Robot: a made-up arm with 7 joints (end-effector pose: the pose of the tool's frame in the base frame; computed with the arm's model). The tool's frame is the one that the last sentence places.
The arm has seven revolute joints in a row. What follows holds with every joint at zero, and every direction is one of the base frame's.
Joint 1 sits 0.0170 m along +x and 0.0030 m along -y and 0.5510 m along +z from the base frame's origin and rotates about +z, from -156.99 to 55.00 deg.
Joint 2 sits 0.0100 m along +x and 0.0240 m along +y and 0.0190 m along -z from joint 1 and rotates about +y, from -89.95 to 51.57 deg.
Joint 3 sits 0.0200 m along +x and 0.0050 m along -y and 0.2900 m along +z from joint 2 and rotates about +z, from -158.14 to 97.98 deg.
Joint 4 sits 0.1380 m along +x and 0.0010 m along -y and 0.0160 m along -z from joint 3 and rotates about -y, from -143.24 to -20.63 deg.
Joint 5 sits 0.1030 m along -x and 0.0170 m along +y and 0.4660 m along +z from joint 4 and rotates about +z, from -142.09 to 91.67 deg.
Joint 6 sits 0.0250 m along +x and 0.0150 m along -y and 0.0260 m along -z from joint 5 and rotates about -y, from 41.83 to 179.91 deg.
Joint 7 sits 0.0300 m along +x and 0.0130 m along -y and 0.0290 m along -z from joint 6 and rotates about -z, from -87.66 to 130.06 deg.
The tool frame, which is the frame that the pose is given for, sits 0.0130 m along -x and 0.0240 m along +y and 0.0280 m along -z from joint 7; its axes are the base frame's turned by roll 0.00, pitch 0.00 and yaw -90.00 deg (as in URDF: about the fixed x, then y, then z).
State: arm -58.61 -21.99 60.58 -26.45 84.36 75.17 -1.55
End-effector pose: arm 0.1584 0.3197 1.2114 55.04 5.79 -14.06
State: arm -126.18 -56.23 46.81 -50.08 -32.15 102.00 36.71
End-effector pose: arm 0.4795 0.0278 1.1812 33.32 137.45 86.99
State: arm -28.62 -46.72 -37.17 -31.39 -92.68 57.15 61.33
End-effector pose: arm -0.4174 -0.0067 1.1598 -6.53 31.65 53.02
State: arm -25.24 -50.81 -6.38 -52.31 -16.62 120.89 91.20
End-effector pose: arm -0.1444 0.0185 1.3414 -125.57 48.43 72.29
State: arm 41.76 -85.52 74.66 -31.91 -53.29 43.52 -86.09
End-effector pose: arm -0.6370 -0.2332 0.7350 5.56 -120.12 33.93
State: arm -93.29 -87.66 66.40 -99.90 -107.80 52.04 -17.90
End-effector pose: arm 0.5522 0.2804 0.8422 107.71 60.62 43.02
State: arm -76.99 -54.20 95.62 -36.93 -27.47 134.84 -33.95
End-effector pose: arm 0.2873 0.6225 0.9449 -2.03 -108.27 20.43
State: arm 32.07 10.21 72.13 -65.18 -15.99 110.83 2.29
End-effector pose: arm -0.0239 0.6161 0.9949 42.53 -1.10 7.42
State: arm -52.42 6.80 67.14 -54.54 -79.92 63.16 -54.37
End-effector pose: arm 0.5077 -0.0285 1.1079 -57.75 -30.18 -58.31
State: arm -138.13 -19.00 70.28 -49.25 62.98 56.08 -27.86
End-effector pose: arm 0.3820 -0.2610 1.1156 32.90 -7.83 -85.97
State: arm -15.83 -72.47 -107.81 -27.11 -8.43 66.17 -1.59
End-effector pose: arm -0.6855 -0.0969 0.6595 -61.50 30.04 107.25
